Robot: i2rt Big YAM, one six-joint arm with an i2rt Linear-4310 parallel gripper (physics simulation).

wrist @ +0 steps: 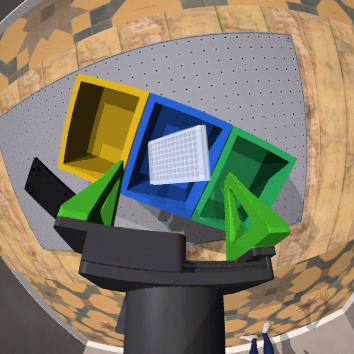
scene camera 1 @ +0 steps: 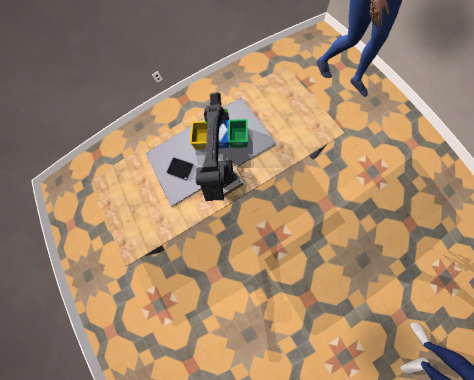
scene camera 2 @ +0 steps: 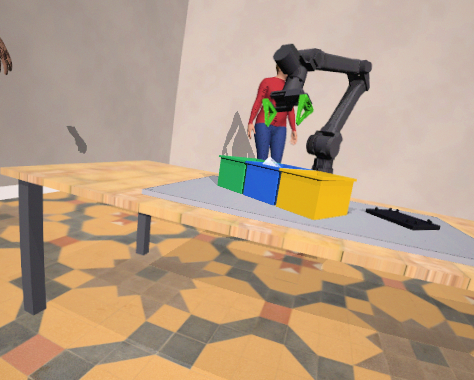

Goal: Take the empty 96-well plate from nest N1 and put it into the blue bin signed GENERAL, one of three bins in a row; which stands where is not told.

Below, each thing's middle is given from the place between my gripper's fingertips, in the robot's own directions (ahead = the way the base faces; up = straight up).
I see my gripper 20 mm past the white 96-well plate point(wrist: 182, 156), 20 mm to the right of it and 150 mm above it. Round my hand: black nest point(wrist: 47, 190) 40 mm behind, 380 mm to the left, 210 mm below.
